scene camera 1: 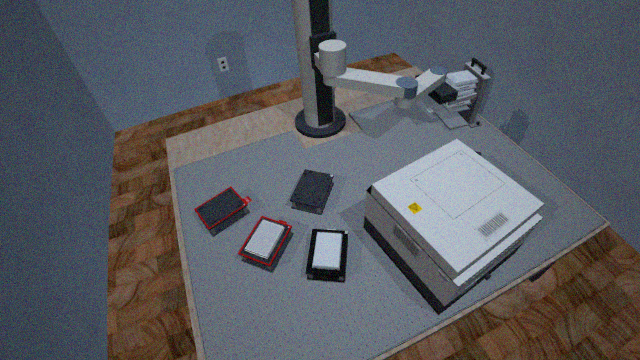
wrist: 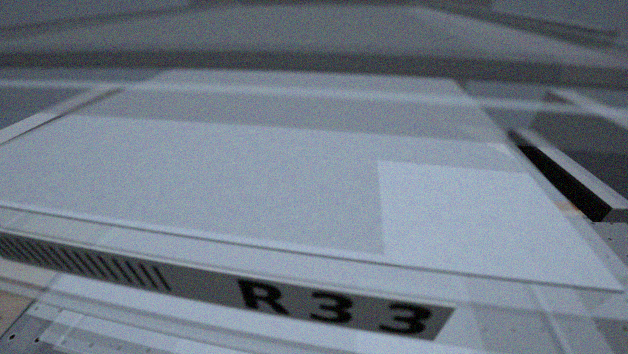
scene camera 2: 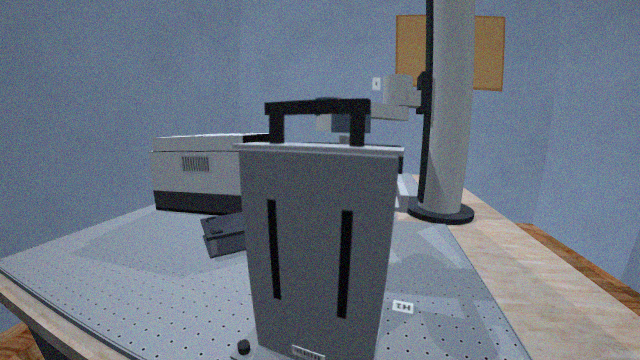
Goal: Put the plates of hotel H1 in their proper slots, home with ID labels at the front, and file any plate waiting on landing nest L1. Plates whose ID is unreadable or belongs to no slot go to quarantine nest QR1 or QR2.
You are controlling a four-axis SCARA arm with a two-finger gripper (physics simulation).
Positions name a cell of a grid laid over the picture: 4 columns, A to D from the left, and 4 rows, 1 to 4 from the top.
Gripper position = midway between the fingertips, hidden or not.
Note:
The gripper (wrist: C2) holds nothing. Further things: a white plate (scene camera 1: B3).
The wrist view misses the white plate: it is out of frame. Scene camera 2 misses the white plate, which is hidden by a hotel back panel.

